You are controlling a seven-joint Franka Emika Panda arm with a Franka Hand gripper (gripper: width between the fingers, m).
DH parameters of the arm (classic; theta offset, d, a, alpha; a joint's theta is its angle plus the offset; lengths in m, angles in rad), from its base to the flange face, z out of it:
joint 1: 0 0.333 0 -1.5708
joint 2: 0 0 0 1.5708
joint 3: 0 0.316 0.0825 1.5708
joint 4: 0 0 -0.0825 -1.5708
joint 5: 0 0.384 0 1.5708
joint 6: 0 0 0.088 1.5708
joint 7: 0 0.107 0 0
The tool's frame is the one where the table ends.
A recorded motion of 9 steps. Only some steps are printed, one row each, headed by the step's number.
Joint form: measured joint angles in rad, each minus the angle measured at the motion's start. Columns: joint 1, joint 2, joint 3, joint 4, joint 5, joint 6, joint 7.
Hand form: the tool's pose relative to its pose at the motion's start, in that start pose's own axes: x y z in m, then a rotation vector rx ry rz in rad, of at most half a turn. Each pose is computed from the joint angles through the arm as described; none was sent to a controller.
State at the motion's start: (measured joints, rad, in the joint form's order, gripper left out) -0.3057 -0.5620 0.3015 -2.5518 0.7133 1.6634 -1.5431
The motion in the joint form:
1: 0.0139 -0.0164 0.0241 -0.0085 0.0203 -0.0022 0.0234
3: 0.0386 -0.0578 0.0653 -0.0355 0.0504 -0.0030 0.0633
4: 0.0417 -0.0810 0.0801 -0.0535 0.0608 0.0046 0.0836
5: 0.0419 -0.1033 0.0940 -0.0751 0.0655 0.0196 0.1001
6: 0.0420 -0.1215 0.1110 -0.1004 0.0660 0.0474 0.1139
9: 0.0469 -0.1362 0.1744 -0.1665 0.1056 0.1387 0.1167
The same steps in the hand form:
1: 0.0105 -0.0074 0.0091 0.0091 -0.0067 0.0004
3: 0.0244 -0.0231 0.0264 0.0183 -0.0265 0.0033
4: 0.0256 -0.0286 0.0319 0.0090 -0.0331 0.0175
5: 0.0239 -0.0324 0.0372 -0.0069 -0.0432 0.0332
6: 0.0203 -0.0340 0.0442 -0.0296 -0.0589 0.0488
9: 0.0128 -0.0331 0.0722 -0.0693 -0.0795 0.0648

